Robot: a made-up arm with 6 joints. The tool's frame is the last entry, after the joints. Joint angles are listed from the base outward. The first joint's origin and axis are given. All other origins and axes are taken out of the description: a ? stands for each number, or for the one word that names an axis. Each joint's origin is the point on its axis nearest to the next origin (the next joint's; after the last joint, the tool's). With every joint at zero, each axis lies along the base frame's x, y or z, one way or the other. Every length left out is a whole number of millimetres.
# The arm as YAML. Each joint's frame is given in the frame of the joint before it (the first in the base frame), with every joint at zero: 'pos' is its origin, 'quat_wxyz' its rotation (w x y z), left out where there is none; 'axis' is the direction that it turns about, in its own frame. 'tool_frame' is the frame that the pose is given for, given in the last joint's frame.
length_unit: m
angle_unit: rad
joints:
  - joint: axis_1
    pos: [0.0, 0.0, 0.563]
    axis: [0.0, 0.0, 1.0]
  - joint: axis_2
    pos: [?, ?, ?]
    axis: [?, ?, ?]
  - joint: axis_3
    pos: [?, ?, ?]
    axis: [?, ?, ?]
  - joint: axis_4
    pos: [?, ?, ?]
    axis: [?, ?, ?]
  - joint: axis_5
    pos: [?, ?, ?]
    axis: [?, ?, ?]
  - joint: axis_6
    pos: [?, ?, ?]
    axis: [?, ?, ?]
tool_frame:
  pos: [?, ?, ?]
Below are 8 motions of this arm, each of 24 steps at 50 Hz.
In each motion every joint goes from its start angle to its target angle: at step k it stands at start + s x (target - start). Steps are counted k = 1, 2, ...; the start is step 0. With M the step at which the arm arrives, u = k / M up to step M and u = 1 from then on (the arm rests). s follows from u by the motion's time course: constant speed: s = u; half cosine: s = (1 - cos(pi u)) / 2; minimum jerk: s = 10 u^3 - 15 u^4 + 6 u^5.
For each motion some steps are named. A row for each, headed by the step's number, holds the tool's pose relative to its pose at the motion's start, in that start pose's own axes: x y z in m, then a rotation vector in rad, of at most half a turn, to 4 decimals.
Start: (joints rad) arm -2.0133 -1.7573 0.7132 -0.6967 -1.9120 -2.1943
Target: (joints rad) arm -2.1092 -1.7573 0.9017 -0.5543 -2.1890 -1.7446
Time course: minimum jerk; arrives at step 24
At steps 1, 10, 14, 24:
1: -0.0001 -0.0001 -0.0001 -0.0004 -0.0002 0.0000
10: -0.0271 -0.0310 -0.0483 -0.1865 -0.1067 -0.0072
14: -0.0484 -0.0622 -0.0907 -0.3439 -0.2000 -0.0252
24: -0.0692 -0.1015 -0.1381 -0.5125 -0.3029 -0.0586

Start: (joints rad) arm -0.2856 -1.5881 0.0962 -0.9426 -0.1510 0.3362
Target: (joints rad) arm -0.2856 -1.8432 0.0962 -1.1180 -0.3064 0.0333
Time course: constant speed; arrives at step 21
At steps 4, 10, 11, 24:
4: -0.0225 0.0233 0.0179 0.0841 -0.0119 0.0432
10: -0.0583 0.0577 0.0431 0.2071 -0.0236 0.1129
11: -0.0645 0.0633 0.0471 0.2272 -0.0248 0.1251
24: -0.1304 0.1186 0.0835 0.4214 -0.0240 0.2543

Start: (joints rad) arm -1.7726 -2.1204 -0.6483 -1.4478 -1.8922 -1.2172
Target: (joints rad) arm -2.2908 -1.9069 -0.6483 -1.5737 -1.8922 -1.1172
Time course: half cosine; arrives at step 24
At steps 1, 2, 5, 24:
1: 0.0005 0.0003 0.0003 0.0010 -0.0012 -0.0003
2: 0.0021 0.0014 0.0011 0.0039 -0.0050 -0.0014
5: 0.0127 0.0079 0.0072 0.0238 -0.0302 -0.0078
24: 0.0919 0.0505 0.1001 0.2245 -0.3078 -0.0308

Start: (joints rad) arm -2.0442 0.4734 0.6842 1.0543 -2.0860 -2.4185
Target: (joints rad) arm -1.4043 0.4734 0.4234 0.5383 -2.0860 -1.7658
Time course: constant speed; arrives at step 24
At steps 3, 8, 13, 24:
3: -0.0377 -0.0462 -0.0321 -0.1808 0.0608 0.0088
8: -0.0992 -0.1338 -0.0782 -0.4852 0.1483 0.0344
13: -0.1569 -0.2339 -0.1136 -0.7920 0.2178 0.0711
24: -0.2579 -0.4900 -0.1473 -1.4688 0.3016 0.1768

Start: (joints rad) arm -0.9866 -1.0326 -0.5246 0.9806 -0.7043 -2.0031
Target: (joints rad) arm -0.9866 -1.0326 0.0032 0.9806 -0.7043 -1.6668
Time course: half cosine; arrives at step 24
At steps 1, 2, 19, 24:
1: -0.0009 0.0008 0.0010 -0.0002 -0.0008 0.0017
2: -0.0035 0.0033 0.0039 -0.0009 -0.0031 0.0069
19: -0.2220 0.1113 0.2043 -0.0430 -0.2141 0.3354
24: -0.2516 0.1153 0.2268 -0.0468 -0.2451 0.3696

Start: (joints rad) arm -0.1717 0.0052 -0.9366 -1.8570 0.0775 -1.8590
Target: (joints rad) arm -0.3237 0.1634 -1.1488 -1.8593 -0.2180 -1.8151
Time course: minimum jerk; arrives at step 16
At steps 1, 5, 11, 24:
1: 0.0000 0.0003 0.0003 0.0001 -0.0008 0.0000
5: -0.0037 0.0199 0.0209 0.0121 -0.0638 -0.0018
11: -0.0375 0.0775 0.0950 0.0891 -0.2860 -0.0240
24: -0.0523 0.0893 0.1150 0.1200 -0.3462 -0.0346

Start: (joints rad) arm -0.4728 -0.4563 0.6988 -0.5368 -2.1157 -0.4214
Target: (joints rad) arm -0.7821 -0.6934 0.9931 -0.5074 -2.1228 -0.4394
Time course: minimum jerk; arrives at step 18
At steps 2, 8, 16, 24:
2: -0.0040 0.0010 -0.0042 0.0004 -0.0071 -0.0013
8: -0.1189 0.0484 -0.1587 0.0105 -0.2414 -0.0538
16: -0.2091 0.1727 -0.4327 0.0043 -0.5925 -0.1674
24: -0.2097 0.1757 -0.4383 0.0038 -0.5991 -0.1700

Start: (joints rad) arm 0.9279 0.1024 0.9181 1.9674 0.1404 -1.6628
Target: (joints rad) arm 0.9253 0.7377 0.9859 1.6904 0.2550 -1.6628
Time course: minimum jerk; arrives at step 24
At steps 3, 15, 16, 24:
3: 0.0060 0.0014 -0.0103 0.0056 0.0082 0.0046
15: 0.1687 0.0905 -0.5080 0.2653 0.3697 0.1672
16: 0.1728 0.1009 -0.5566 0.2904 0.4030 0.1781
24: 0.1729 0.1361 -0.7136 0.3719 0.5098 0.2081

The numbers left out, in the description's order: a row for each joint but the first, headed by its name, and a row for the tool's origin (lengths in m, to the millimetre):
axis_2: xyz 0.0 0.0 0.0, axis 0.0 1.0 0.0
axis_3: xyz 0.0 0.0 0.604, axis 0.0 -1.0 0.0
axis_4: xyz 0.659 0.0 0.0, axis -1.0 0.0 0.0
axis_5: xyz 0.0 -0.229 0.0, axis 0.0 -1.0 0.0
axis_6: xyz 0.0 0.0 0.0, axis -1.0 0.0 0.0
tool: xyz 0.0 0.0 0.0

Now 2 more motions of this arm.
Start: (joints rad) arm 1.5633 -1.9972 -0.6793 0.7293 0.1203 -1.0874
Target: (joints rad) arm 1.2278 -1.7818 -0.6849 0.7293 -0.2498 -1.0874
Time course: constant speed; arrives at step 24
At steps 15, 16, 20, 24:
15: 0.0806 0.0792 -0.0595 -0.1999 0.2138 -0.3140
16: 0.0857 0.0833 -0.0641 -0.2134 0.2261 -0.3365
20: 0.1059 0.0983 -0.0831 -0.2675 0.2731 -0.4282
24: 0.1255 0.1109 -0.1028 -0.3215 0.3160 -0.5228

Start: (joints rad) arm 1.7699 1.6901 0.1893 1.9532 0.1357 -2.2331
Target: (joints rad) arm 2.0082 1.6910 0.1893 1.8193 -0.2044 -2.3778
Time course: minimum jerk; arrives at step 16
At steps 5, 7, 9, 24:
5: 0.0039 0.0296 -0.0108 0.0074 -0.0357 -0.0462
7: 0.0083 0.0625 -0.0246 0.0156 -0.0785 -0.0966
9: 0.0133 0.0993 -0.0420 0.0247 -0.1303 -0.1512
24: 0.0214 0.1580 -0.0750 0.0394 -0.2228 -0.2349

